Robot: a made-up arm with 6 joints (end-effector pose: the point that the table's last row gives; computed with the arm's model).
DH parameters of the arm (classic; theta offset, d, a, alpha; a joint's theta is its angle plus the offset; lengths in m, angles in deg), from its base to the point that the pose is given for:
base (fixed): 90 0.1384 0 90
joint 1: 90 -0.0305 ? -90
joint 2: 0 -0.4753 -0.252 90
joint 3: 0 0.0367 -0.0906 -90
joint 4: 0 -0.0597 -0.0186 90
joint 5: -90 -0.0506 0.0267 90
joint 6: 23.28 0 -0.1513 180
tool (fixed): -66.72 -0.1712 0 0
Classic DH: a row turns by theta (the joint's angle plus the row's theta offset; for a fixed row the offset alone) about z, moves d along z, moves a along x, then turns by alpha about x.
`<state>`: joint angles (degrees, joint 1 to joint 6).
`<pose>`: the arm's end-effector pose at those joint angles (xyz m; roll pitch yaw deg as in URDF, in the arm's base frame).
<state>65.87 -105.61 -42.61 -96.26 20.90 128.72</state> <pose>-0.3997 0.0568 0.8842 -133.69 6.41 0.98</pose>
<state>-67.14 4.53 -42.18 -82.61 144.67 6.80</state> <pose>0.0803 -0.0105 -0.6089 55.11 -13.91 -82.73</pose>
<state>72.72 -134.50 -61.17 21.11 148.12 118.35</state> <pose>-0.0905 -0.2016 0.7557 172.66 -5.38 -118.94</pose>
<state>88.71 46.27 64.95 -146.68 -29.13 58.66</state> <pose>0.1906 -0.0105 0.4591 25.40 -13.86 56.24</pose>
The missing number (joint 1, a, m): 0.0765
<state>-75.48 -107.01 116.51 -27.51 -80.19 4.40</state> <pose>-0.3747 0.3500 -0.3053 -54.10 35.38 -97.91</pose>
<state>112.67 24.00 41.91 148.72 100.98 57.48</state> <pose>0.2552 -0.2322 0.8907 168.60 52.13 -126.99</pose>
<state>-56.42 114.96 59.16 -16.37 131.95 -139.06</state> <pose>0.0107 0.5094 -0.1264 -90.61 -22.68 -72.82</pose>
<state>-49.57 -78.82 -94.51 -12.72 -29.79 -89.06</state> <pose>-0.1859 0.1115 -0.0618 150.38 -22.20 -153.57</pose>
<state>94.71 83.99 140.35 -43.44 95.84 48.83</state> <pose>0.0819 0.0318 0.4207 -0.22 -34.81 -173.29</pose>
